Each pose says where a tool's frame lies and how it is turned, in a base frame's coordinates. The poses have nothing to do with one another.
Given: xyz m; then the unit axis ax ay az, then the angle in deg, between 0 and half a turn.
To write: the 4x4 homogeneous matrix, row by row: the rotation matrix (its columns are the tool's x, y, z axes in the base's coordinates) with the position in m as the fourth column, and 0 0 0 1 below. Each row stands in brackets. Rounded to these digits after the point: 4 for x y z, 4 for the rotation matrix.
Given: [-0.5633 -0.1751 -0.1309 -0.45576 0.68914 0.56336 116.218]
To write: [[-0.1423 -0.9582 0.2481 -0.5633], [0.0526 0.2429 0.9686 -0.1751], [-0.9884 0.1509 0.0158 -0.1309], [0 0 0 1]]
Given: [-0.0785 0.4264 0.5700 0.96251 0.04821 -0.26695 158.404]
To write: [[0.8580 0.1878 -0.4781 -0.0785], [-0.0087 -0.9253 -0.3791 0.4264], [-0.5136 0.3294 -0.7923 0.5700], [0 0 0 1]]
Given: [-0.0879 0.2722 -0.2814 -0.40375 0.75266 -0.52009 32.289]
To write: [[0.8706 0.2308 0.4345 -0.0879], [-0.3248 0.9330 0.1551 0.2722], [-0.3696 -0.2762 0.8872 -0.2814], [0 0 0 1]]
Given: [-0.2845 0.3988 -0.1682 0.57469 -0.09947 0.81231 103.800]
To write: [[0.1705 -0.8597 0.4816 -0.2845], [0.7181 -0.2263 -0.6582 0.3988], [0.6748 0.4580 0.5787 -0.1682], [0 0 0 1]]
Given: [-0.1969 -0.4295 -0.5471 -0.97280 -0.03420 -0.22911 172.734]
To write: [[0.8931 0.0952 0.4396 -0.1969], [0.0373 -0.9896 0.1386 -0.4295], [0.4483 -0.1074 -0.8874 -0.5471], [0 0 0 1]]
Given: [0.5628 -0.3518 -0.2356 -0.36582 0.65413 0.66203 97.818]
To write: [[0.0160 -0.9277 0.3729 0.5628], [0.3840 0.3501 0.8544 -0.3518], [-0.9232 0.1295 0.3619 -0.2356], [0 0 0 1]]
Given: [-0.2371 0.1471 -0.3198 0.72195 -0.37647 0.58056 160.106]
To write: [[0.0710 -0.7249 0.6852 -0.2371], [-0.3298 -0.6653 -0.6698 0.1471], [0.9414 -0.1784 -0.2863 -0.3198], [0 0 0 1]]
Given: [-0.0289 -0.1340 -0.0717 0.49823 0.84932 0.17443 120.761]
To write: [[-0.1363 0.4897 0.8612 -0.0289], [0.7895 0.5788 -0.2042 -0.1340], [-0.5985 0.6520 -0.4655 -0.0717], [0 0 0 1]]
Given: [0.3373 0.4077 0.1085 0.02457 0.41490 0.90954 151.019]
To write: [[-0.8736 -0.4216 0.2429 0.3373], [0.4598 -0.5521 0.6956 0.4077], [-0.1591 0.7194 0.6761 0.1085], [0 0 0 1]]
